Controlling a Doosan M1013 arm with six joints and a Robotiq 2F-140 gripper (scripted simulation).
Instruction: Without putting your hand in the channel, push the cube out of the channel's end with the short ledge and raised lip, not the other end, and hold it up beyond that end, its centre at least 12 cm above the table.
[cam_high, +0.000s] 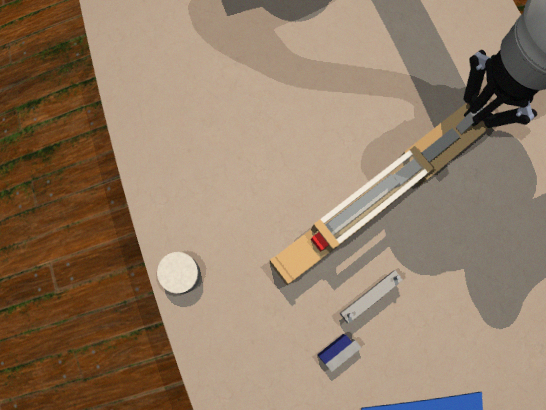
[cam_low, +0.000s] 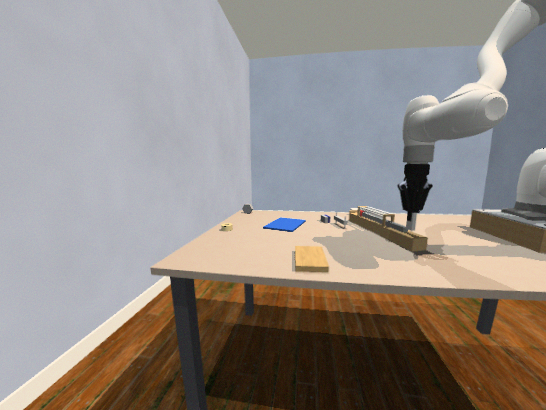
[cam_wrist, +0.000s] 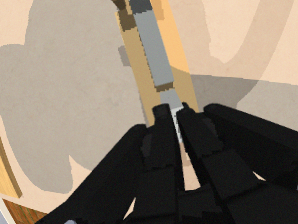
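Now: the red cube 16 cm ahead of my hand, 27 cm to the right of it and 4 cm below it. Round my hand: blue-and-grey block 33 cm ahead, 27 cm to the right, 8 cm below; wooden board 32 cm ahead, 24 cm to the left, 8 cm below; channel 10 cm ahead, 18 cm to the right, 4 cm below.
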